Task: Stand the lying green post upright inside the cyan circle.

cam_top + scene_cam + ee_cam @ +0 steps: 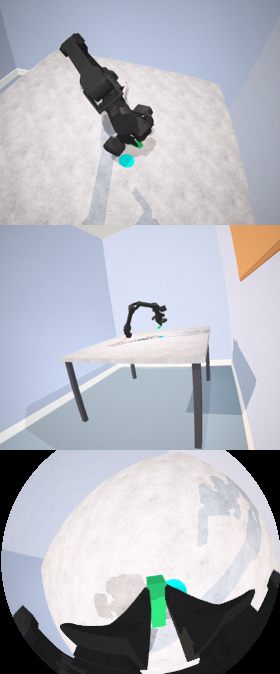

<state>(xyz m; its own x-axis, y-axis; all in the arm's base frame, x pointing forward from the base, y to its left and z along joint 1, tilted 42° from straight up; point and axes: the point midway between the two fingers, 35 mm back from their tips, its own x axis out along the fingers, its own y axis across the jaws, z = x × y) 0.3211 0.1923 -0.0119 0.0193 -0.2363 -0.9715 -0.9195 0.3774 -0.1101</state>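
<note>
The cyan circle lies 120 mm below my gripper tip and 30 mm to the right of it. The rest, counted from my gripper tip: green post 20 mm to the right, 10 mm below, 10 mm behind.
</note>
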